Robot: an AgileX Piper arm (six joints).
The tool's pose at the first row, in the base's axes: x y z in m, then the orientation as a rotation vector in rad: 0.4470 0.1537 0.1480 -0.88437 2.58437 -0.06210
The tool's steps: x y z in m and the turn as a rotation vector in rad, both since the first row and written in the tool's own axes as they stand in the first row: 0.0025 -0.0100 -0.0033 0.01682 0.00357 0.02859; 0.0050 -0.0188 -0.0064 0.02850 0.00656 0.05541; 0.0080 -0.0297 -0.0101 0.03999 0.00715 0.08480; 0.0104 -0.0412 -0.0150 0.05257 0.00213 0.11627; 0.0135 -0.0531 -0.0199 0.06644 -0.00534 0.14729; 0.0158 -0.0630 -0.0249 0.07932 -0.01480 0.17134; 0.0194 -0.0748 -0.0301 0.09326 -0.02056 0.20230
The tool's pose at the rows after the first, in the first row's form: 0.4497 0.1439 0.1518 -0.84184 2.59533 -0.07724; 0.4518 0.1352 0.1552 -0.80320 2.60579 -0.08599; 0.4545 0.1243 0.1594 -0.76077 2.61454 -0.09262; 0.4575 0.1133 0.1650 -0.71432 2.61795 -0.09742; 0.4602 0.1015 0.1704 -0.66772 2.61787 -0.10280; 0.4624 0.0918 0.1758 -0.63047 2.61333 -0.10793; 0.4646 0.0798 0.1813 -0.58435 2.61358 -0.11411
